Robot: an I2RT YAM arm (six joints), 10 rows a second.
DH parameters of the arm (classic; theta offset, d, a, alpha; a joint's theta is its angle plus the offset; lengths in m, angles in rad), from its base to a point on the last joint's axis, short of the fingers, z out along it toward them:
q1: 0 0.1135 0.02 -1.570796
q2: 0 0 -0.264 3.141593
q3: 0.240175 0 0.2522 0
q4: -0.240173 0 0.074 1.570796
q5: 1.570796 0 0 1.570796
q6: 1.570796 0.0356 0 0
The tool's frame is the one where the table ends.
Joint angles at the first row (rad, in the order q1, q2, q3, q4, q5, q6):
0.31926, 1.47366, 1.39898, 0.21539, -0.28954, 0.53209
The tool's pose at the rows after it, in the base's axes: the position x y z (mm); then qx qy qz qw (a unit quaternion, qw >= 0):
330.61 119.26 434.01 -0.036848 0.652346 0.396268 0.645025
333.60 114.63 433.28 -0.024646 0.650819 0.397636 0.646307
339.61 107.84 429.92 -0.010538 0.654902 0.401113 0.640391
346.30 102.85 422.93 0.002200 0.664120 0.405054 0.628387
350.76 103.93 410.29 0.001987 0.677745 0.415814 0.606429
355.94 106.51 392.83 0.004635 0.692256 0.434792 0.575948
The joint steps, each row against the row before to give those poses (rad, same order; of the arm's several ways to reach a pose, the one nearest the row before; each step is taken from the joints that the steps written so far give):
-0.00169, 0.00463, 0.00307, 0.01384, 0.00298, 0.00594
-0.01480, 0.00424, -0.00154, 0.01140, 0.00333, 0.02034
-0.02426, 0.01186, 0.00157, 0.00057, -0.01082, 0.02857
-0.01971, 0.01541, -0.00295, -0.00651, -0.01417, 0.02674
-0.00333, 0.01333, -0.02162, -0.00266, -0.03325, 0.01930
-0.00069, 0.01899, -0.03335, 0.01073, -0.04335, 0.03719

